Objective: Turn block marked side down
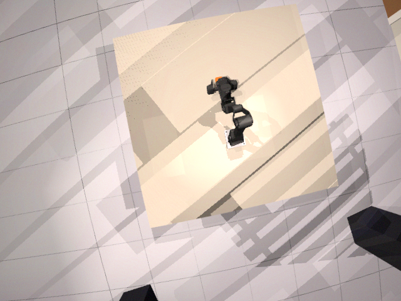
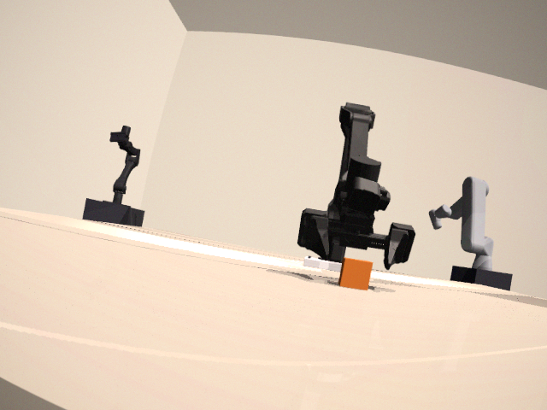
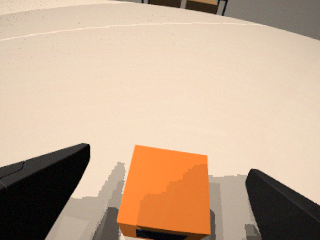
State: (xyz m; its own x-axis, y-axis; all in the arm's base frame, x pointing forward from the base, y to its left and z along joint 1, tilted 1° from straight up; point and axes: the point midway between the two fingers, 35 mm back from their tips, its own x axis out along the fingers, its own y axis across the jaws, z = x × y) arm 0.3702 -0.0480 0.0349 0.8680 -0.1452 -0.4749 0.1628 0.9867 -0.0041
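Now: the orange block 2 cm behind my gripper tip and 2 cm below it.
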